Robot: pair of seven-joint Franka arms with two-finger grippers.
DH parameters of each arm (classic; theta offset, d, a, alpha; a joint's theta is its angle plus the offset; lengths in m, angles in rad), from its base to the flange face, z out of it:
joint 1: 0 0.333 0 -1.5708
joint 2: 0 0 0 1.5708
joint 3: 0 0.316 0.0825 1.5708
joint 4: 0 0 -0.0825 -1.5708
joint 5: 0 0.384 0 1.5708
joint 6: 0 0 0.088 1.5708
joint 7: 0 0.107 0 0
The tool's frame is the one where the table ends.
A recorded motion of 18 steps. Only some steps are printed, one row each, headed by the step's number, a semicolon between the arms.
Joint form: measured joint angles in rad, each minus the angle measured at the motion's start. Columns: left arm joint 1, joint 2, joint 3, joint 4, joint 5, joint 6, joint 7; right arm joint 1, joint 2, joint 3, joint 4, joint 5, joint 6, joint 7.
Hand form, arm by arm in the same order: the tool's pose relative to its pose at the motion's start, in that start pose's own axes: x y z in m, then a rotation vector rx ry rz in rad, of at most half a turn. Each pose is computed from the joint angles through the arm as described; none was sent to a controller.
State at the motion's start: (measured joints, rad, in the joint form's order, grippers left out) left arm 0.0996 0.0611 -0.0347 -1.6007 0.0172 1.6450 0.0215; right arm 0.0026 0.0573 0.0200 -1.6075 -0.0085 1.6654 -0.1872
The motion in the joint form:
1: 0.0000 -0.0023 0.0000 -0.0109 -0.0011 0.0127 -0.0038; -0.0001 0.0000 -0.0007 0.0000 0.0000 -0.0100 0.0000
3: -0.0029 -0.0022 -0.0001 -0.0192 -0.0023 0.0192 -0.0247; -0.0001 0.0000 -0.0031 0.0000 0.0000 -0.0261 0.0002
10: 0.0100 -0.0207 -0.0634 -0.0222 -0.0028 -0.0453 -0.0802; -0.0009 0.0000 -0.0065 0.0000 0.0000 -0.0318 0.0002
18: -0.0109 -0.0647 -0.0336 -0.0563 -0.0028 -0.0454 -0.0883; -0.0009 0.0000 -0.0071 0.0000 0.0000 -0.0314 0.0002
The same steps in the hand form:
1: 0.0002 0.0002 0.0028 -0.0009 0.0041 -0.0037; -0.0011 0.0002 0.0009 0.0018 -0.0098 0.0008
3: 0.0005 0.0021 0.0062 -0.0022 0.0023 -0.0216; -0.0031 0.0012 0.0023 0.0047 -0.0257 0.0034
10: -0.0115 0.0303 0.0021 -0.0016 -0.0460 -0.0269; -0.0042 0.0034 0.0028 0.0057 -0.0314 0.0076
18: -0.0247 0.0259 -0.0060 0.0020 -0.0363 -0.0441; -0.0042 0.0038 0.0027 0.0056 -0.0310 0.0082

